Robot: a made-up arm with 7 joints. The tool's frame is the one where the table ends. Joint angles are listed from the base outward.
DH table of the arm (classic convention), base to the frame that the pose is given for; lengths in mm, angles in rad. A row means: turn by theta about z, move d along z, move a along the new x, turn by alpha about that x. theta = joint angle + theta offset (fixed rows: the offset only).
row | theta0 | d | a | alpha
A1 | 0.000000 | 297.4 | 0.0 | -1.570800
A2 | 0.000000 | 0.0 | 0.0 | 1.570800
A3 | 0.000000 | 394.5 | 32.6 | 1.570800
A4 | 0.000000 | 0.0 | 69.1 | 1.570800
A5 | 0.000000 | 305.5 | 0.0 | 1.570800
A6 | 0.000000 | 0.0 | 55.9 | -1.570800
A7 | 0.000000 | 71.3 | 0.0 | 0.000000
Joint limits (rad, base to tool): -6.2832..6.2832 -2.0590..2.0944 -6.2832..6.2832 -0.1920..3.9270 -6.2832..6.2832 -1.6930..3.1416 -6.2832..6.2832
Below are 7 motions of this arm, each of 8 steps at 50 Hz.
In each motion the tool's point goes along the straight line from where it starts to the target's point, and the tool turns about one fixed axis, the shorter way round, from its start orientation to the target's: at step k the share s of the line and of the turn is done. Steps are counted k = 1, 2, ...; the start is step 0. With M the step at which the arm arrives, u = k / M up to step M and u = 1 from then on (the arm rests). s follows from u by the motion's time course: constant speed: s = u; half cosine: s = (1 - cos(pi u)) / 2; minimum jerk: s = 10 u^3 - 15 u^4 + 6 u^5.
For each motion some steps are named. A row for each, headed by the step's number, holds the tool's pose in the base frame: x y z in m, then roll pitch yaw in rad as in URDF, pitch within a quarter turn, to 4 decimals.
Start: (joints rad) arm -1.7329 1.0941 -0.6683 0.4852 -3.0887 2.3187 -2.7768
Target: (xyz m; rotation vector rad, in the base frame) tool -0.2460 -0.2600 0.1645 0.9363 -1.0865 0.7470
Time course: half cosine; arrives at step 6
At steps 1, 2, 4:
1: -0.2424 -0.2579 0.1755 0.8517 -1.2294 0.2838
2: -0.2431 -0.2583 0.1733 0.8719 -1.2350 0.2642
4: -0.2450 -0.2594 0.1674 0.9305 -1.2495 0.2073

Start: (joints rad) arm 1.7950 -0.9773 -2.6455 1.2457 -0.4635 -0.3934 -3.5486
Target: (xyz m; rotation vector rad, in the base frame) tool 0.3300 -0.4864 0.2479 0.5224 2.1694 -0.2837
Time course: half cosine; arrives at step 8
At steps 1, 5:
1: 0.3388 -0.4728 0.2455 -3.0021 0.8782 2.9010
5: 0.3328 -0.4820 0.2471 -3.0750 0.9115 2.7554

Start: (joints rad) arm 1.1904 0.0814 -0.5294 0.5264 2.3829 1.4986 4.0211
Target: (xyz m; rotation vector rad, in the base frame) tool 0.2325 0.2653 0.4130 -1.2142 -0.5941 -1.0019
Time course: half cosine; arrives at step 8
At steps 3, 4, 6, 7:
3: 0.2286 0.2488 0.4106 -1.1102 -0.9915 -0.5122
4: 0.2297 0.2533 0.4113 -1.0910 -0.9876 -0.5323
6: 0.2317 0.2618 0.4125 -1.0560 -0.9799 -0.5687
7: 0.2323 0.2644 0.4129 -1.0455 -0.9774 -0.5797

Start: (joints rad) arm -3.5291 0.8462 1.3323 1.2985 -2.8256 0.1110 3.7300
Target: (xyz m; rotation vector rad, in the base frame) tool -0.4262 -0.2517 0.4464 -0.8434 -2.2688 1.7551
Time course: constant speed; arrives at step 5
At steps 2, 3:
2: -0.4220 -0.2569 0.4453 -1.8886 0.1928 2.6193
3: -0.4234 -0.2551 0.4457 -1.8878 0.2006 2.6085

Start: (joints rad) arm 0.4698 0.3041 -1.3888 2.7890 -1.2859 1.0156 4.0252
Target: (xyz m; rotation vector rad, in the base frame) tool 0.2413 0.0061 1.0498 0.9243 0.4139 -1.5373
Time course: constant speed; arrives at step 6
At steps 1, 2, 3, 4, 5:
1: 0.2507 0.0010 1.0468 0.3514 0.8602 -1.4701
2: 0.2489 0.0020 1.0474 0.3571 0.8571 -1.4743
3: 0.2470 0.0030 1.0480 0.3627 0.8540 -1.4786
4: 0.2451 0.0040 1.0486 0.3684 0.8509 -1.4829
5: 0.2432 0.0051 1.0492 0.3740 0.8479 -1.4873

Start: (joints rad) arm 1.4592 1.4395 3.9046 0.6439 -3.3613 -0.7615 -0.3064
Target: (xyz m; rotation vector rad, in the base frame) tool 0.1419 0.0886 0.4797 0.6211 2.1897 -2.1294
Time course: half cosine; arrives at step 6
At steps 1, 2, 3, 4, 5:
1: 0.1414 0.0907 0.4776 -1.6738 0.3093 2.8184
2: 0.1415 0.0903 0.4780 -1.6672 0.3064 2.8272
3: 0.1416 0.0897 0.4786 -1.6581 0.3023 2.8393
4: 0.1418 0.0892 0.4791 -1.6491 0.2981 2.8512
5: 0.1419 0.0888 0.4796 -1.6426 0.2950 2.8600

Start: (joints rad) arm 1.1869 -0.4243 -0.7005 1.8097 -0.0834 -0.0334 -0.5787
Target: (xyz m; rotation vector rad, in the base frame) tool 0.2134 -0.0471 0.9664 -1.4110 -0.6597 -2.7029
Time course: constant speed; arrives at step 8
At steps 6, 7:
6: 0.2148 -0.0551 0.9666 0.5812 -0.9084 2.8738
7: 0.2141 -0.0511 0.9665 0.5996 -0.9083 2.8658

